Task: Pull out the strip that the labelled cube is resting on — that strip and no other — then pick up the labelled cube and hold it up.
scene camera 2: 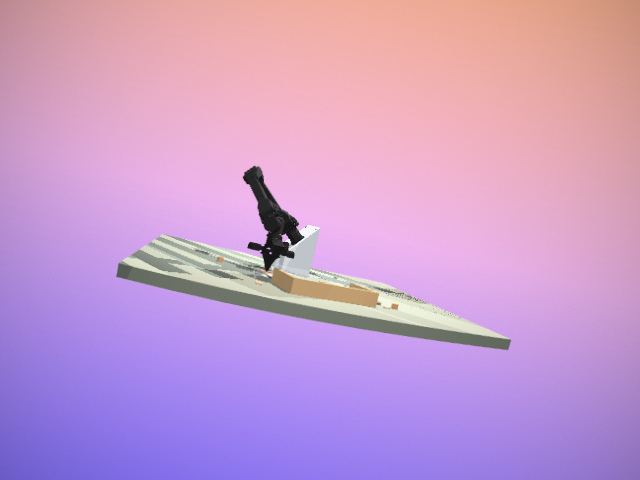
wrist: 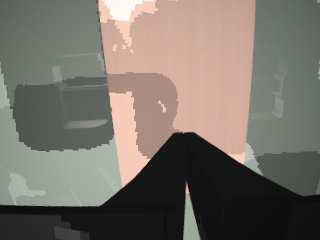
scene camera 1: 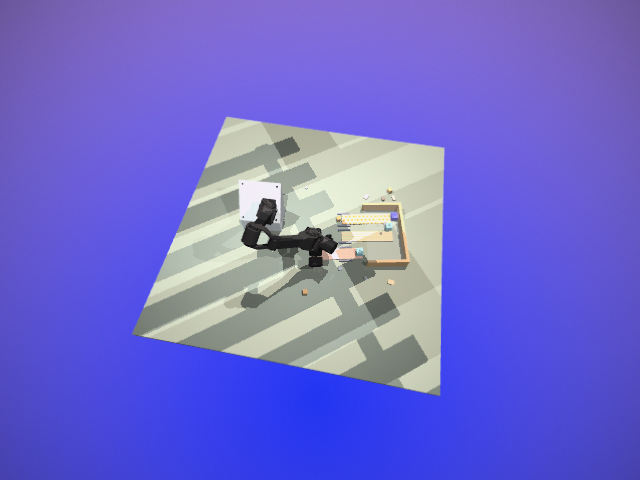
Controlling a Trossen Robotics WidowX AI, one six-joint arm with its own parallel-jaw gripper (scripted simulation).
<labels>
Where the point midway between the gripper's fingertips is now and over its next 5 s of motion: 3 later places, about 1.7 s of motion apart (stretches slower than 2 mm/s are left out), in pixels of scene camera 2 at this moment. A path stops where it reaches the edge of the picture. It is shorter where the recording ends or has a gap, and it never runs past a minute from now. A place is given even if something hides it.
My gripper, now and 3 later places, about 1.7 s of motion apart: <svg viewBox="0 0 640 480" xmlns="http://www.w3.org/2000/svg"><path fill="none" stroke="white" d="M266 271L272 262L286 270L288 266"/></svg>
</labels>
